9 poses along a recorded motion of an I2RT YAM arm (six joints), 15 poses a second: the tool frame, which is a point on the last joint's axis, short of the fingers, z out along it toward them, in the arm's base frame.
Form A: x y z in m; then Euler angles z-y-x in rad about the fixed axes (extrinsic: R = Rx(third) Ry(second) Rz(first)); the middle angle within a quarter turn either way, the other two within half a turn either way.
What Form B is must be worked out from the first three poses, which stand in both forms.
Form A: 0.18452 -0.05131 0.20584 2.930 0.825 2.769
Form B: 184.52 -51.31 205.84 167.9 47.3 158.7
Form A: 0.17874 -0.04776 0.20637 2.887 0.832 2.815
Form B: 178.74 -47.76 206.37 165.4 47.7 161.3
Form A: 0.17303 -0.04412 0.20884 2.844 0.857 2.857
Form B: 173.03 -44.12 208.84 162.9 49.1 163.7
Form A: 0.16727 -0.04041 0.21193 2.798 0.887 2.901
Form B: 167.27 -40.41 211.93 160.3 50.8 166.2
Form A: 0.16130 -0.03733 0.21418 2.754 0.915 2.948
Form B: 161.30 -37.33 214.18 157.8 52.4 168.9
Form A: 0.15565 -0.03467 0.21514 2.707 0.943 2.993
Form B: 155.65 -34.67 215.14 155.1 54.0 171.5
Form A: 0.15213 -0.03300 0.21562 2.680 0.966 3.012
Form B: 152.13 -33.00 215.62 153.6 55.3 172.6
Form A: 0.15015 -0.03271 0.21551 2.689 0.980 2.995
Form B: 150.15 -32.71 215.51 154.1 56.1 171.6
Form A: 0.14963 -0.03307 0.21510 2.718 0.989 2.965
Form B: 149.63 -33.07 215.10 155.7 56.7 169.9
